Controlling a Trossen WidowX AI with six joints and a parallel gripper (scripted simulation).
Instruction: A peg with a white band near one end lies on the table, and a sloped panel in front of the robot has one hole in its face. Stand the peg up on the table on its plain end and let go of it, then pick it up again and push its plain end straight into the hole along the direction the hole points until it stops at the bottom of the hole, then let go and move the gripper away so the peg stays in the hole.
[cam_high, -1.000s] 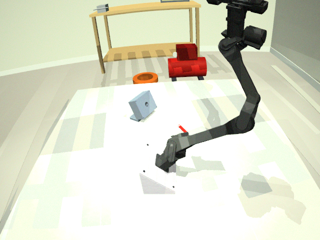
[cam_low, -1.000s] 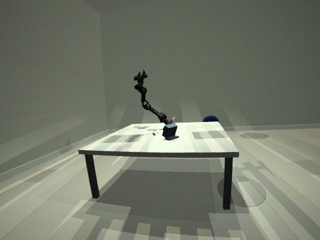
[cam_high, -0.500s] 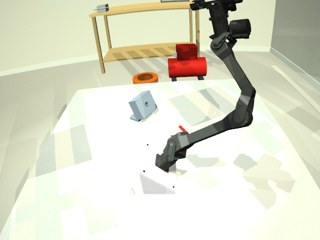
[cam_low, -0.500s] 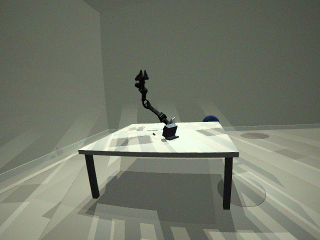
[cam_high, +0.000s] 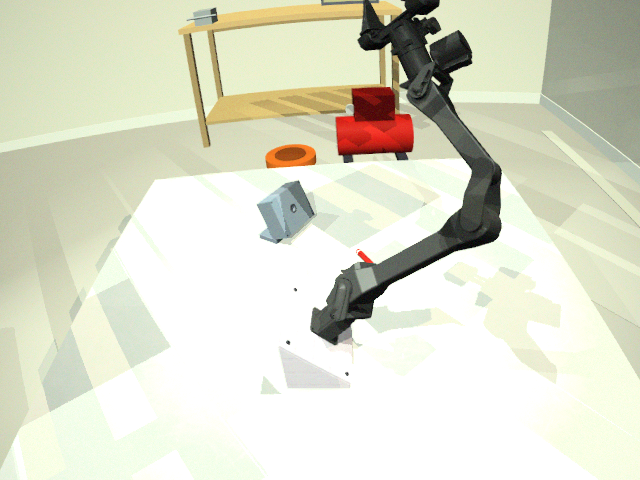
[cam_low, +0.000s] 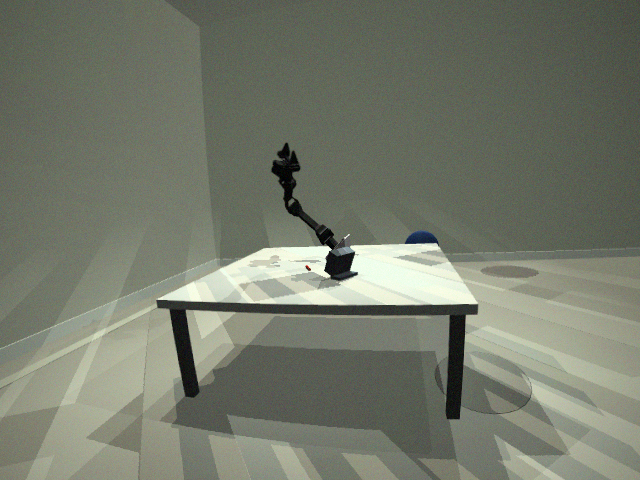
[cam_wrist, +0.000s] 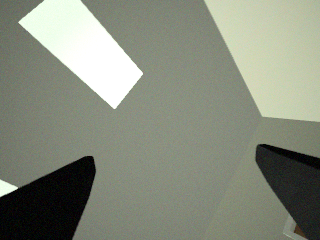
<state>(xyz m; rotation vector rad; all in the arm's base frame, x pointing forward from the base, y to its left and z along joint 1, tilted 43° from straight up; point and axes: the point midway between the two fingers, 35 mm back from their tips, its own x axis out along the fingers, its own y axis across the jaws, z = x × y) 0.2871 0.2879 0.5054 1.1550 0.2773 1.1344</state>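
The red peg lies 65 cm below my gripper tip, 5 cm to the left of it and 2 cm behind it. Also, from my gripper tip: sloped grey panel: 58 cm below, 26 cm to the left, 11 cm ahead.
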